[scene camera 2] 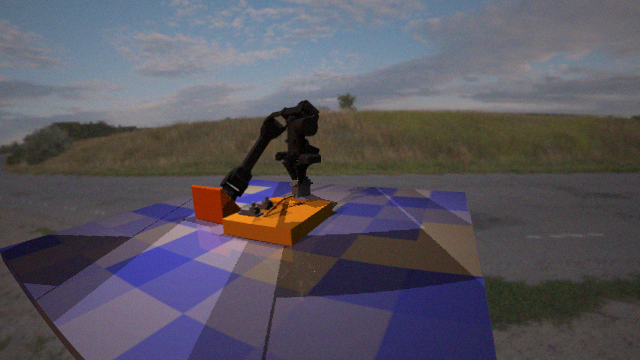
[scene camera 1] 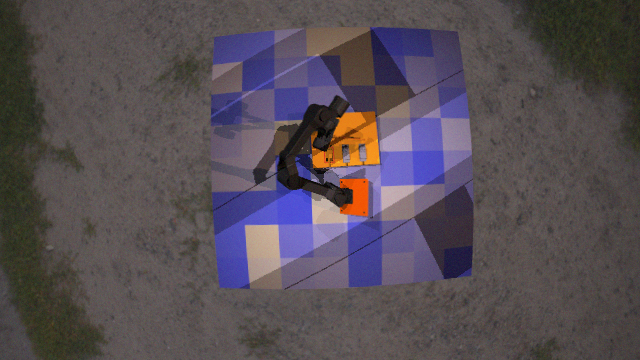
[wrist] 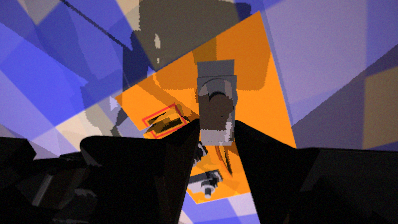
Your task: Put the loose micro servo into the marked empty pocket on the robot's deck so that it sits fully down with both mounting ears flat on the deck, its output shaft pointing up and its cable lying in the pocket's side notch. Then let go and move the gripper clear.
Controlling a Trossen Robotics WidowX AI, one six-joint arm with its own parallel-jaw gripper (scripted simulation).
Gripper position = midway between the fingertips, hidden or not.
In view: my gripper (scene camera 2: 297, 182), a micro servo (wrist: 216, 83) and an orange deck (scene camera 2: 288, 223).
My gripper also shows in the wrist view (wrist: 216, 123). The orange deck is seen too in scene camera 1 (scene camera 1: 362, 125) and in the wrist view (wrist: 260, 105).
